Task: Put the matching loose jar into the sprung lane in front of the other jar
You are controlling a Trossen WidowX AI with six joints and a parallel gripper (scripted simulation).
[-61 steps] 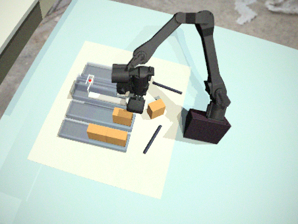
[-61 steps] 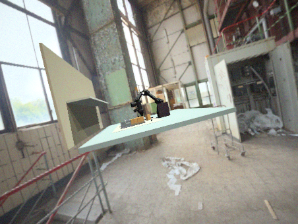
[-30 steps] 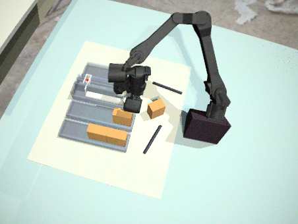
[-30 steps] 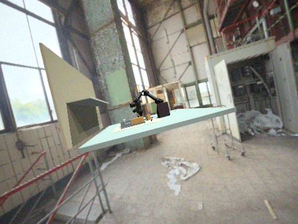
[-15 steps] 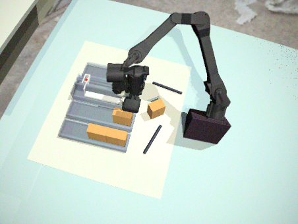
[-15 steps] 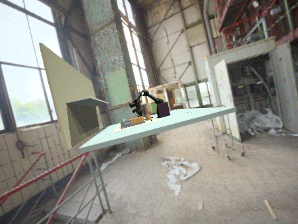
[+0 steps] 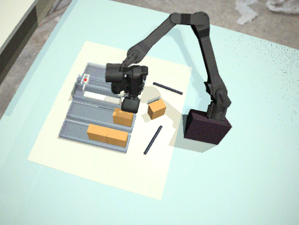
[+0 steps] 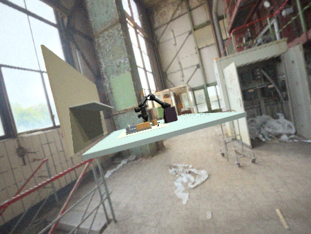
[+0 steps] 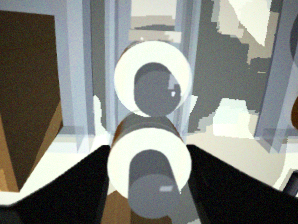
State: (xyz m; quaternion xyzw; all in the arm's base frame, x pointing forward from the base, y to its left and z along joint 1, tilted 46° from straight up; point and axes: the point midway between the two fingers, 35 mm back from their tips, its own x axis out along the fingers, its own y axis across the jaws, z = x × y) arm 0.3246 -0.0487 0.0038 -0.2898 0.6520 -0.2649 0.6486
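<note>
My gripper tip is 15 cm short of the lane, 3 cm above it and 2 cm to the left of it. The rest, counted from my gripper tip: pale plate 14 cm ahead, 3 cm to the right.
</note>
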